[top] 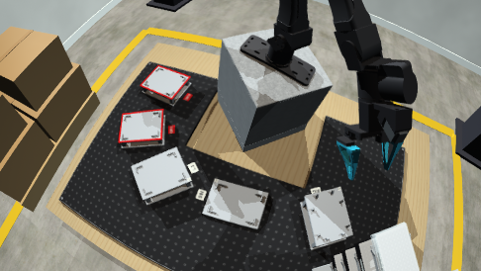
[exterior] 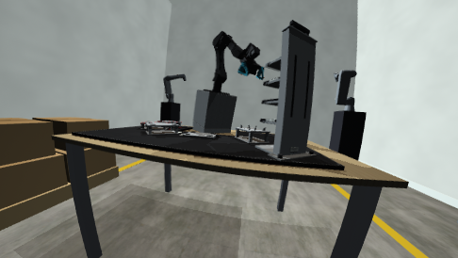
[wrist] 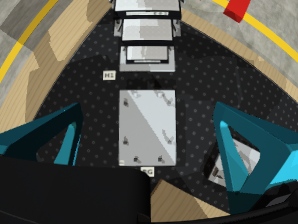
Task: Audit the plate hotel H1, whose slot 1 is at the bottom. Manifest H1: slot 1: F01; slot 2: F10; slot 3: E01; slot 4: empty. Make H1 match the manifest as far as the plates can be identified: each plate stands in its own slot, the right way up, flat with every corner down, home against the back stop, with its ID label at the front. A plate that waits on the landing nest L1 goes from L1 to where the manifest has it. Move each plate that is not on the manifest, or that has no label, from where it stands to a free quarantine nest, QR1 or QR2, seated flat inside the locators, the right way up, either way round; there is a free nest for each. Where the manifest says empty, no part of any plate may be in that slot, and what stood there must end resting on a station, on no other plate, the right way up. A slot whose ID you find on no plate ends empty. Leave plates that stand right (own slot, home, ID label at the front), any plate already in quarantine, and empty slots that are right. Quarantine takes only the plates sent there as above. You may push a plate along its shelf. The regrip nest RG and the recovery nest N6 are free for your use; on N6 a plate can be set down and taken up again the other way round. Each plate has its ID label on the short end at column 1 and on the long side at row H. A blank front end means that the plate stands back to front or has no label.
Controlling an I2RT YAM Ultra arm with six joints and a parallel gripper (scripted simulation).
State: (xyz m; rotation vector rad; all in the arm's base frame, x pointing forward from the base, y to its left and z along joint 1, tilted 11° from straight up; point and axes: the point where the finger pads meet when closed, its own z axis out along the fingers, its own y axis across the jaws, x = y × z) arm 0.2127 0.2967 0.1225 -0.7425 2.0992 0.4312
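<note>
The white plate lies 150 mm ahead of my hand, 130 mm to the left of it and 10 mm above it. The rest, counted from my hand: grey regrip nest: 290 mm below; then plate hotel H1: 210 mm ahead, 180 mm to the left, 130 mm below; then RG tag: 340 mm below, 80 mm behind, 60 mm to the right.
</note>
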